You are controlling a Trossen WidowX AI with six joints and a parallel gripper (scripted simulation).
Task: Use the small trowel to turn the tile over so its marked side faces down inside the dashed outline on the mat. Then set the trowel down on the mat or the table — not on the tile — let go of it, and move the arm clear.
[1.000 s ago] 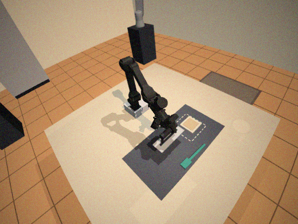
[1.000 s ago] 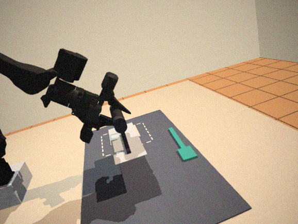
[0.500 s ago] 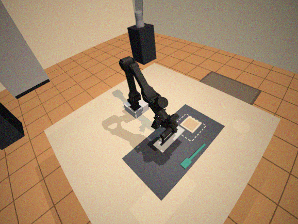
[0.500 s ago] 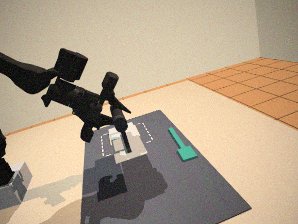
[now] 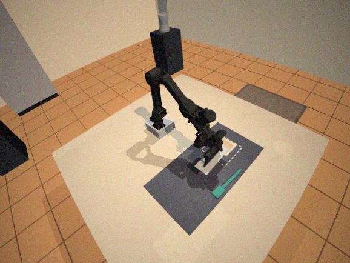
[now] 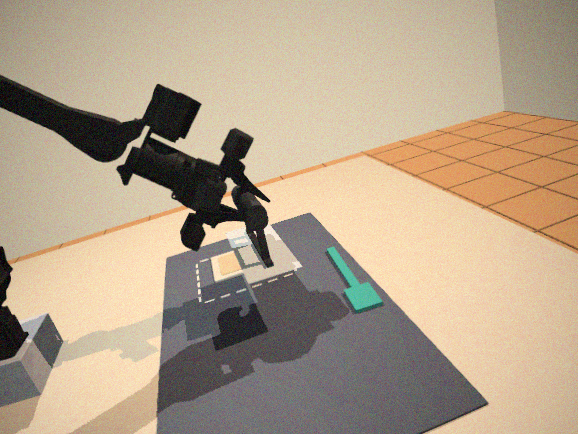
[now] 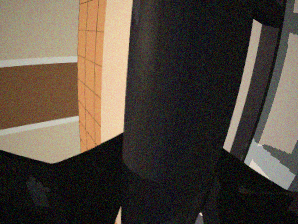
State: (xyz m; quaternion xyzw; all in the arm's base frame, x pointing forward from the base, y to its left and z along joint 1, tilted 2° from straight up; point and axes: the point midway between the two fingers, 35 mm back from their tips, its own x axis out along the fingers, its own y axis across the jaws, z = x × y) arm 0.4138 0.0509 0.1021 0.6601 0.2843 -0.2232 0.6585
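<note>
Now: the teal trowel 130 mm below my gripper tip, 100 mm ahead of it and 60 mm to the right of it. From my gripper tip the other things lie so: white tile: 140 mm to the left, 130 mm below, 60 mm behind; then dark-handled float: 30 mm behind, 10 mm below; then grey mat: 150 mm below, 40 mm to the right, 40 mm behind.
</note>
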